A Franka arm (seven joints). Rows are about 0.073 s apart.
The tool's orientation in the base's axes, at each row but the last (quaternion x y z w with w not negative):
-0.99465 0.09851 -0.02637 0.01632
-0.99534 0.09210 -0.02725 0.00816
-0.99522 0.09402 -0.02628 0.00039
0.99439 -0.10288 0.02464 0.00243
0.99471 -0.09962 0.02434 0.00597
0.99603 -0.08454 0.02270 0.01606
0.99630 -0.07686 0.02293 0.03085
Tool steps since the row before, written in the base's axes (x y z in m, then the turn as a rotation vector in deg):
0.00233 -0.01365 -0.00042 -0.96 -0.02 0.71
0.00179 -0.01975 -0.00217 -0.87 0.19 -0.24
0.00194 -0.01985 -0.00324 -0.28 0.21 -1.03
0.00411 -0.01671 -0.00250 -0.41 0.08 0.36
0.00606 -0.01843 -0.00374 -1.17 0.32 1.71
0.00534 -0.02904 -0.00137 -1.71 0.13 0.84
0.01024 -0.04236 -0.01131 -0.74 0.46 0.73
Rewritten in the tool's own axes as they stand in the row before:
0.00495 0.01294 0.00018 -0.90 0.18 -0.76
0.00527 0.01913 0.00204 -0.90 -0.02 0.19
0.00545 0.01915 0.00342 -0.37 -0.15 1.01
0.00731 0.01552 0.00286 -0.40 0.01 -0.38
0.00939 0.01683 0.00433 -1.12 -0.07 -1.77
0.01006 0.02767 0.00264 -1.67 0.18 -0.92
0.01597 0.03954 0.01445 -0.76 -0.30 -0.79

